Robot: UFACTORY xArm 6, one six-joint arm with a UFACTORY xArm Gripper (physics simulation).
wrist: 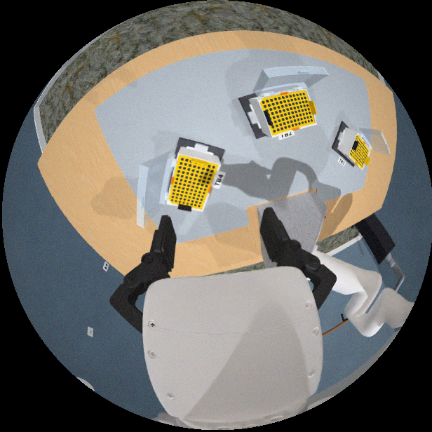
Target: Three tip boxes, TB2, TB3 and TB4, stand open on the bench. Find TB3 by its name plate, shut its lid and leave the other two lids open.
Observation:
In view: the gripper [217, 222], a clear lid [271, 80], a clear lid [154, 175] and a grey-blue mat [196, 98].

